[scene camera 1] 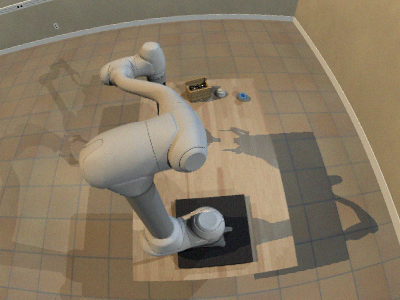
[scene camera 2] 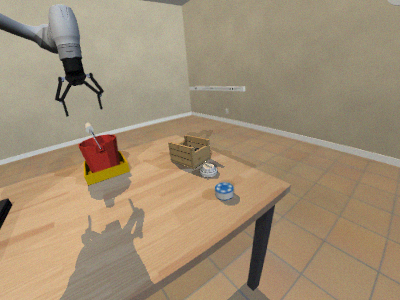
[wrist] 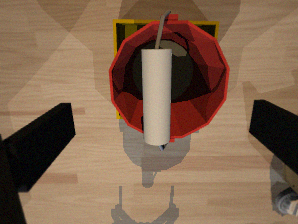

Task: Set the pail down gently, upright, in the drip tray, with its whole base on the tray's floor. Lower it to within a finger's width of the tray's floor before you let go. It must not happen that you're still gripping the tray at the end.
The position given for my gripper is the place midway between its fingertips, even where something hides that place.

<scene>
I see my gripper [scene camera 2: 85, 112], a red pail [scene camera 2: 97, 159] and a wooden crate [scene camera 2: 194, 151].
My gripper is seen too in the wrist view [wrist: 162, 117].
</scene>
